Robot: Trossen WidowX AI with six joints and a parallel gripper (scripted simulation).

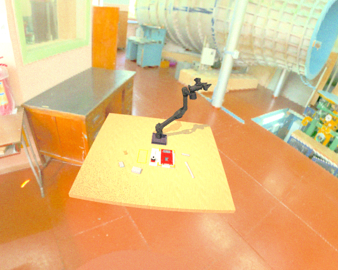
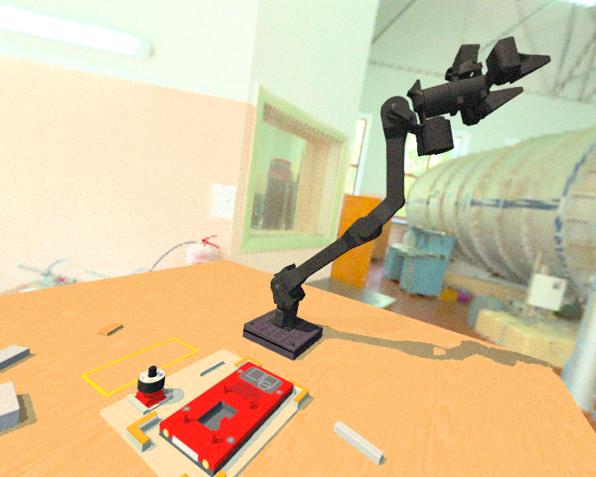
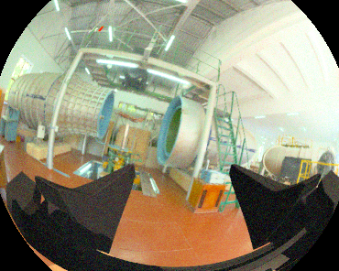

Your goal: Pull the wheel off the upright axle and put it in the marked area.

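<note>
The wheel is 620 mm below my gripper tip, 460 mm to the right of it and 430 mm ahead of it. From my gripper tip the other things lie so: small brown block (720 mm to the right, 660 mm below, 340 mm ahead).
</note>
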